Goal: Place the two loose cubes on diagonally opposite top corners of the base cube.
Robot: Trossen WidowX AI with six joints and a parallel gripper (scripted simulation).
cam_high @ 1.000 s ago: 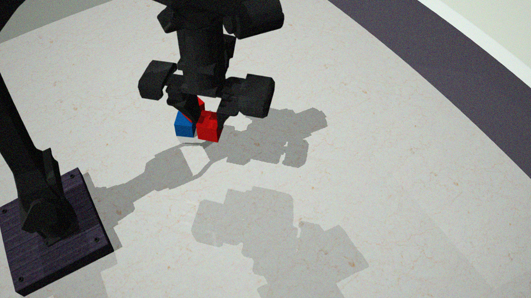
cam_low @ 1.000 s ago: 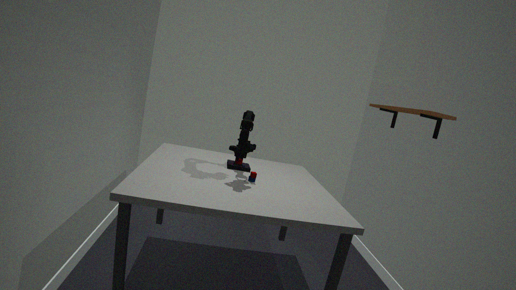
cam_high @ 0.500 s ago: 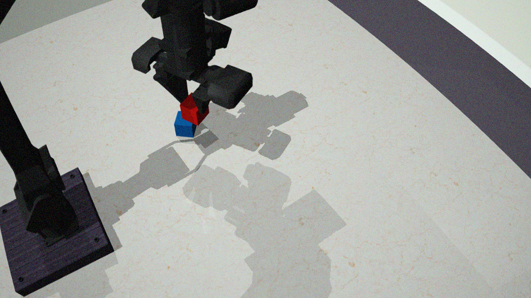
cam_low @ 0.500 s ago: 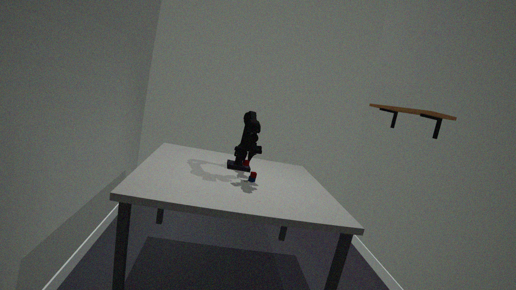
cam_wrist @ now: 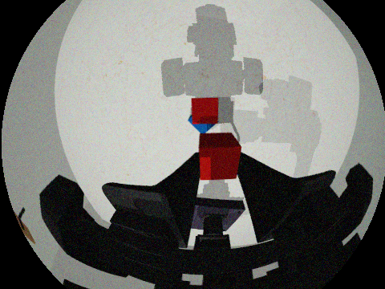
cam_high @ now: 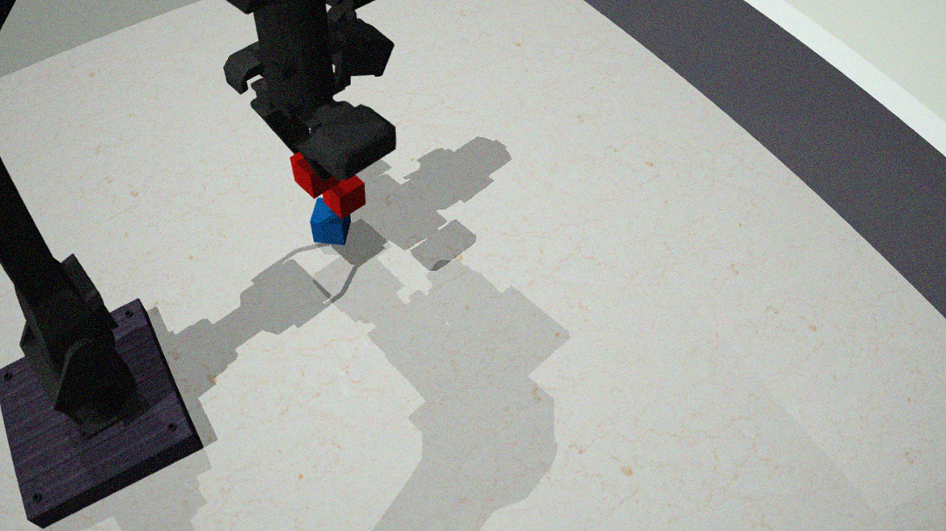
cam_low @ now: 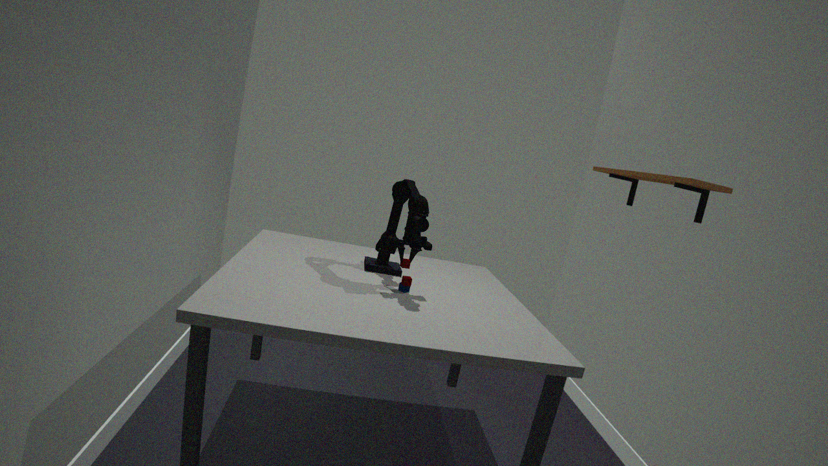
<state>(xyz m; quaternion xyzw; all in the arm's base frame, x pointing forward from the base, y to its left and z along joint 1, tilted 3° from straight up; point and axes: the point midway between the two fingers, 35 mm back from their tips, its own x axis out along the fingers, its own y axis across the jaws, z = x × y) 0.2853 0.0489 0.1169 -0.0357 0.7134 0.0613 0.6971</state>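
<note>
The blue base cube lies 10 cm below my gripper tip, 1 cm to the left of it and 1 cm ahead of it.
</note>
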